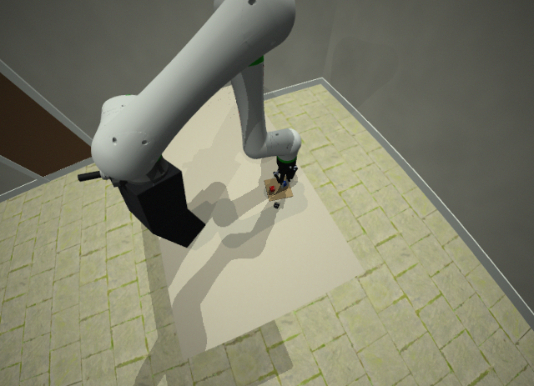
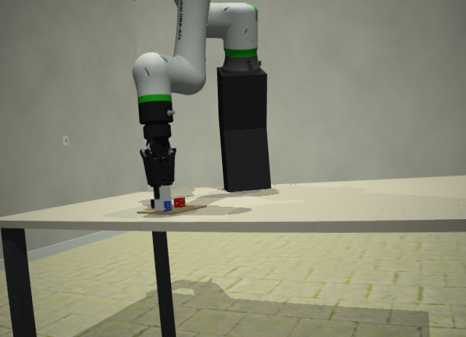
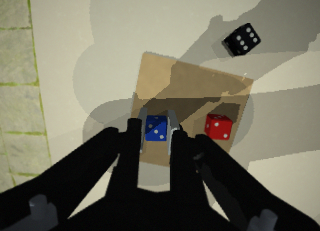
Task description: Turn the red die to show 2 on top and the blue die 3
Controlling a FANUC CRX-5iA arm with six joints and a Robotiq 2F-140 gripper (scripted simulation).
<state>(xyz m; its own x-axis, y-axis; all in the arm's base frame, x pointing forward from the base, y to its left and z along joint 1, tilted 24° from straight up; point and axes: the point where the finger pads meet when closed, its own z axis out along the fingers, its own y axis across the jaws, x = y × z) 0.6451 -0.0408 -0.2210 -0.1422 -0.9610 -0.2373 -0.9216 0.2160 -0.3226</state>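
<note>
Now: hand 20 mm above the blue die and 10 mm to the right of it. The rest, counted from my hand: red die: 70 mm behind, 20 mm below, 10 mm to the left; then black die: 100 mm behind, 90 mm to the right, 30 mm below; then brown mat: 40 mm below, 40 mm behind, 10 mm to the left.
</note>
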